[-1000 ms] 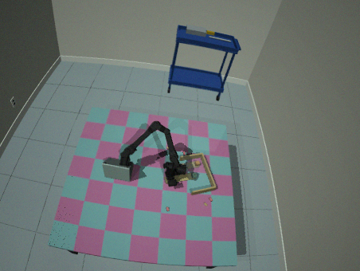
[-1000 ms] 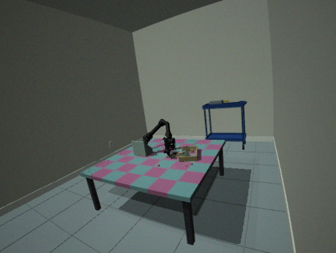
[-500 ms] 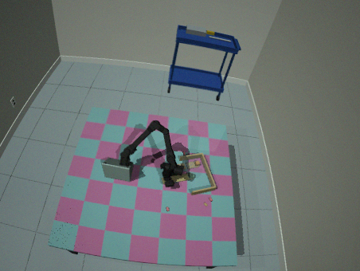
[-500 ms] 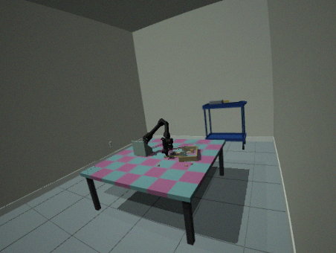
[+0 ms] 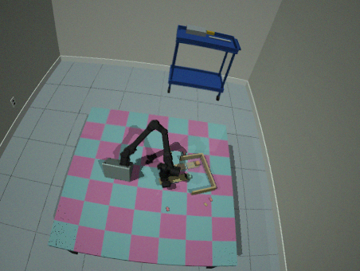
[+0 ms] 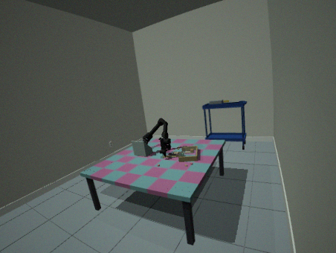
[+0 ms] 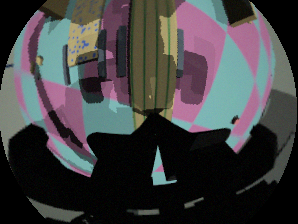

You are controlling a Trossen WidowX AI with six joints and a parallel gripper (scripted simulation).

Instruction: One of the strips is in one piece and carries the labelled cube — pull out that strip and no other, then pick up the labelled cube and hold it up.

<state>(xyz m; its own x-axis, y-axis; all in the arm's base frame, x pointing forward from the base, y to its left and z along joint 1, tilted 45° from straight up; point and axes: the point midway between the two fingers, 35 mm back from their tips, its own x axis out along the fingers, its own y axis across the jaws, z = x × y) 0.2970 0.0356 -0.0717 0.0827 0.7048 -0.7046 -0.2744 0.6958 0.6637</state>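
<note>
Right now the labelled cube is 19 cm ahead of my gripper tip, 5 cm to the left of it and 2 cm above it.
</note>
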